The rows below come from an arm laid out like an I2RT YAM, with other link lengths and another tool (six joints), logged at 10 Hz.
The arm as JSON. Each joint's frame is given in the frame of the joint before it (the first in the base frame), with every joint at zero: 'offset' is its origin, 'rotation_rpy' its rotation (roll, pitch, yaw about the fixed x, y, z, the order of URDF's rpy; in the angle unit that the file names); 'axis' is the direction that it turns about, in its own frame. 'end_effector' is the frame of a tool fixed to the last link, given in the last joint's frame.
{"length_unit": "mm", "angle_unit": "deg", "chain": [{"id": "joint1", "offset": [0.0, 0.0, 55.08], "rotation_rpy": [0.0, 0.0, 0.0], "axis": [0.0, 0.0, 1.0]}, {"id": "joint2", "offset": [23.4, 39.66, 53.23], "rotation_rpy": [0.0, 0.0, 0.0], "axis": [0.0, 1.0, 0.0]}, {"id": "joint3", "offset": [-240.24, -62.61, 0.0], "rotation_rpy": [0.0, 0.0, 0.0], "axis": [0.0, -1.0, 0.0]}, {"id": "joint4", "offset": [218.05, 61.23, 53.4], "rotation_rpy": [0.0, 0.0, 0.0], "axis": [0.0, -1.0, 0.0]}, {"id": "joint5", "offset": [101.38, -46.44, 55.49], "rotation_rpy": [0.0, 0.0, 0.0], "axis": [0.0, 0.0, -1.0]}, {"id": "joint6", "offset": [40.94, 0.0, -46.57], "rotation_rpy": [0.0, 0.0, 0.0], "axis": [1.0, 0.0, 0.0]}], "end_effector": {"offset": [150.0, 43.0, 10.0], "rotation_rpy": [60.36, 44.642, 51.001]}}
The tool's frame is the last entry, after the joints.
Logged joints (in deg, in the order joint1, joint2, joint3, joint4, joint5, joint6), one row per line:
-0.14, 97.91, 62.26, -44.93, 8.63, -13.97
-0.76, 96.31, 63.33, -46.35, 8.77, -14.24
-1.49, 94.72, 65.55, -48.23, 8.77, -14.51
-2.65, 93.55, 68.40, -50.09, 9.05, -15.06
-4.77, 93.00, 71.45, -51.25, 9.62, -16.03
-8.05, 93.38, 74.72, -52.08, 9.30, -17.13
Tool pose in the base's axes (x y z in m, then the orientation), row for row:
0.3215, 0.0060, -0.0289, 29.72, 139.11, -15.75
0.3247, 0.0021, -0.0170, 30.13, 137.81, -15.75
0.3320, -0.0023, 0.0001, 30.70, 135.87, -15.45
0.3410, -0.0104, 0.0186, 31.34, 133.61, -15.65
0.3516, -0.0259, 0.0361, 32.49, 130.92, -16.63
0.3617, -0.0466, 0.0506, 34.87, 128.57, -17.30
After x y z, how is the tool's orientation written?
As a rotation vector, in degrees.
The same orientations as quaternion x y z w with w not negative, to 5 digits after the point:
0.19700, 0.92208, -0.10440, 0.31632
0.20067, 0.91783, -0.10490, 0.32605
0.20594, 0.91143, -0.10364, 0.34079
0.21191, 0.90344, -0.10582, 0.35734
0.22158, 0.89285, -0.11341, 0.37531
0.23924, 0.88210, -0.11869, 0.38805

